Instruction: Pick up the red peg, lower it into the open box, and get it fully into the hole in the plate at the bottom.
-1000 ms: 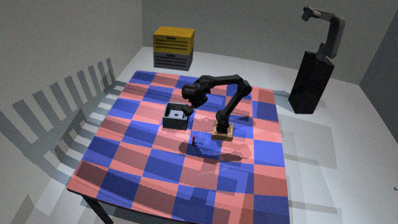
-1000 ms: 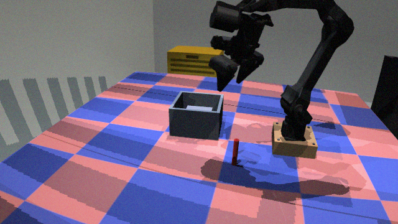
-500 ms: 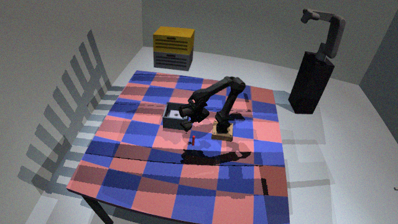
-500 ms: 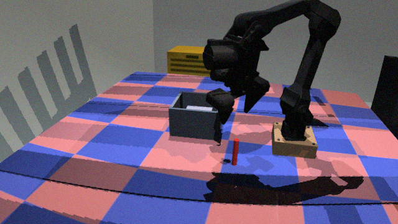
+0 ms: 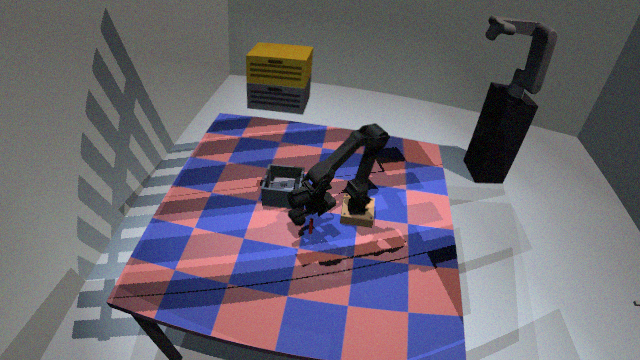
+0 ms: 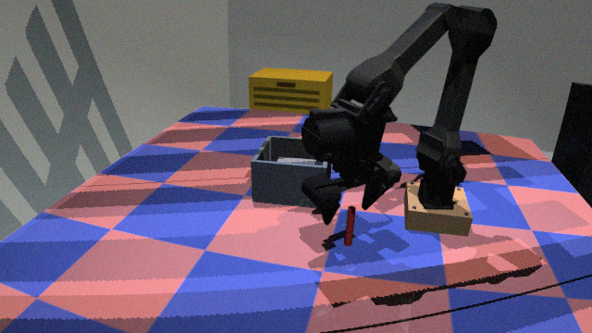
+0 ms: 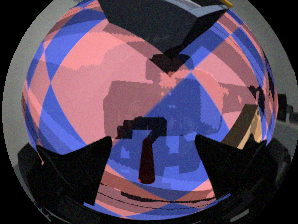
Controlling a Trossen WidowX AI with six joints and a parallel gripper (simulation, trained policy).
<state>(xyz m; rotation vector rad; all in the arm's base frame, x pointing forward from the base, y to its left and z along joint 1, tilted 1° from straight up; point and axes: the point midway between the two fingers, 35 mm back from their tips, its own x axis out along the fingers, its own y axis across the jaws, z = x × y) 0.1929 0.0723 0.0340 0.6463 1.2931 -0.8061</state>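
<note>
My gripper tip is now 2 cm to the right of the red peg, 1 cm past it and 1 cm above it. Round my gripper tip: pale plate: 19 cm to the right, 10 cm ahead; then grey box: 19 cm to the right, 10 cm ahead, 2 cm below.
</note>
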